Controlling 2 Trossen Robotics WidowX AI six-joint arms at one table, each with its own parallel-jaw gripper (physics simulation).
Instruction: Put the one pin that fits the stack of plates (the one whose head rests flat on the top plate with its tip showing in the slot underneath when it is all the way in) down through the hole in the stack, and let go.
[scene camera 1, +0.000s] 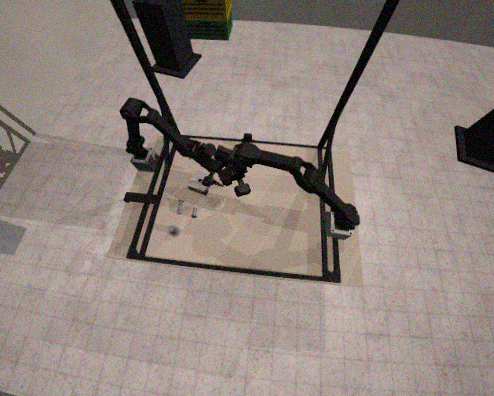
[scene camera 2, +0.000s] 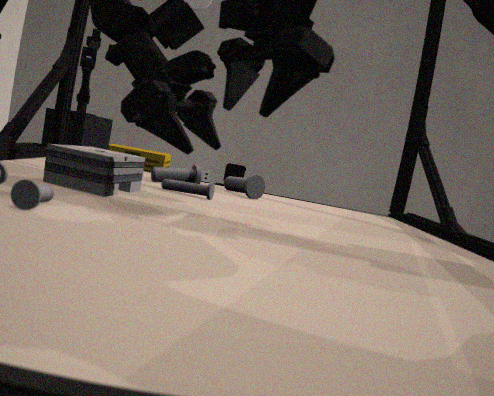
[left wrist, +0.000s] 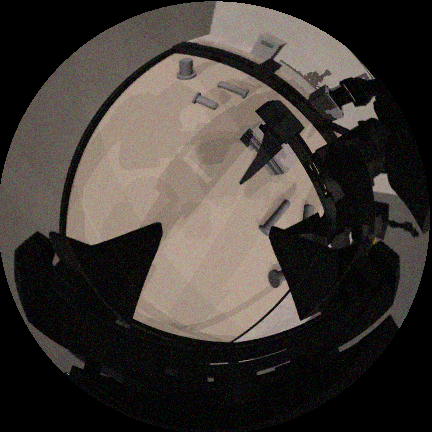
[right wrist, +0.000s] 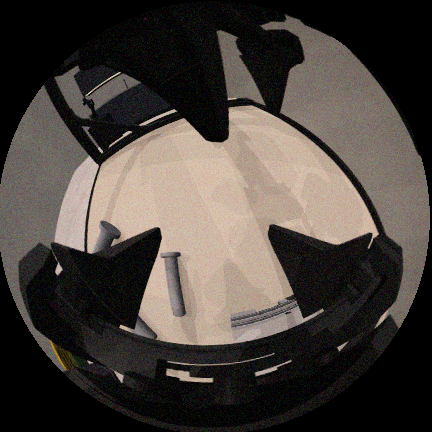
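The stack of plates (scene camera 1: 198, 186) (scene camera 2: 77, 170) (left wrist: 276, 167) (right wrist: 265, 320) is grey and flat on the table; its hole is not clearly visible. One slim pin (scene camera 2: 187, 188) (left wrist: 275, 216) (right wrist: 174, 285) lies beside it. A thicker pin (scene camera 2: 172, 174) (right wrist: 146, 328) and a broad-headed pin (scene camera 2: 245, 185) (right wrist: 106, 237) lie nearby. Two more pins lie apart, a short pin (scene camera 1: 194, 212) (left wrist: 205, 101) and a longer pin (scene camera 1: 180, 206) (left wrist: 233, 89). A thick pin (scene camera 1: 173, 231) (left wrist: 186, 69) stands on its head. My right gripper (scene camera 2: 203, 149) (right wrist: 215, 231) is open and empty above the slim pin's area. My left gripper (scene camera 2: 247, 112) (left wrist: 217, 230) is open and empty, higher up.
The two grippers are close together above the table (scene camera 1: 225, 240) (scene camera 2: 250, 320). A black frame (scene camera 1: 235, 271) edges the table, with posts rising at its back corners. A dark pillar (scene camera 1: 165, 37) and green and yellow crates (scene camera 1: 209, 29) stand beyond on the floor.
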